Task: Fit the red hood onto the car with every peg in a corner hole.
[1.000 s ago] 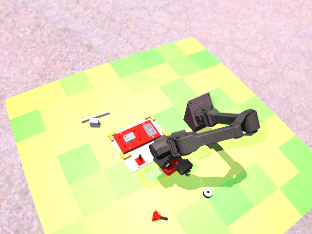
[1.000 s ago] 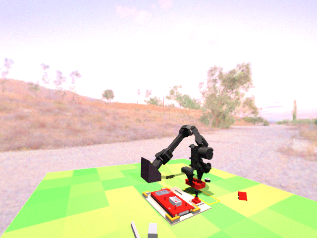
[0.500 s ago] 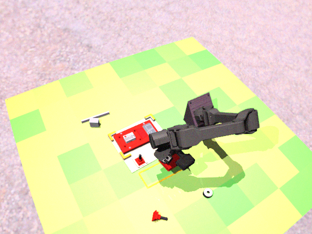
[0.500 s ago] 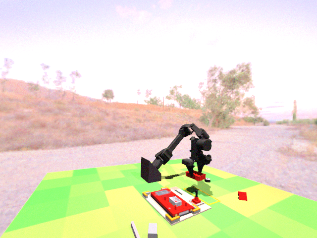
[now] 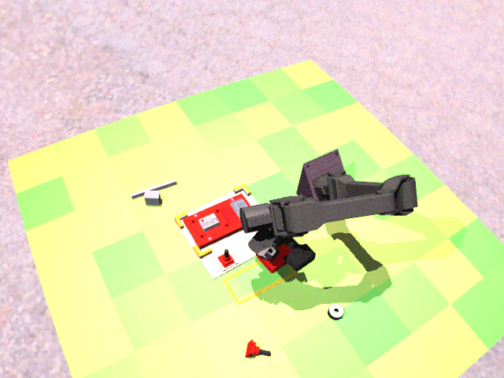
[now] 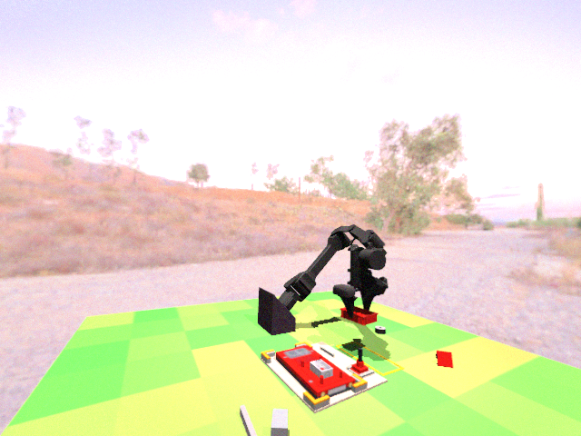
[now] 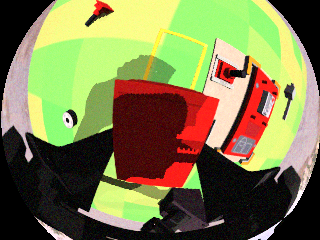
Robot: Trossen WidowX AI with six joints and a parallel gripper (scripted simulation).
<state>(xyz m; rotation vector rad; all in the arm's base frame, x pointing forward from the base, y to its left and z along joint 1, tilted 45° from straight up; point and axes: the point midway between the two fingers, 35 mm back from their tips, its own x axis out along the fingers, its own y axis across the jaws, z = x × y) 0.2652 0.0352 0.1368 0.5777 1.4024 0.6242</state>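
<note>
My gripper tip is now 210 mm to the left of the grey engine block, 80 mm short of it and 80 mm above it. Also, from my gripper tip: hood 10 mm above; white jig 190 mm to the right, 90 mm below, 30 mm ahead.
</note>
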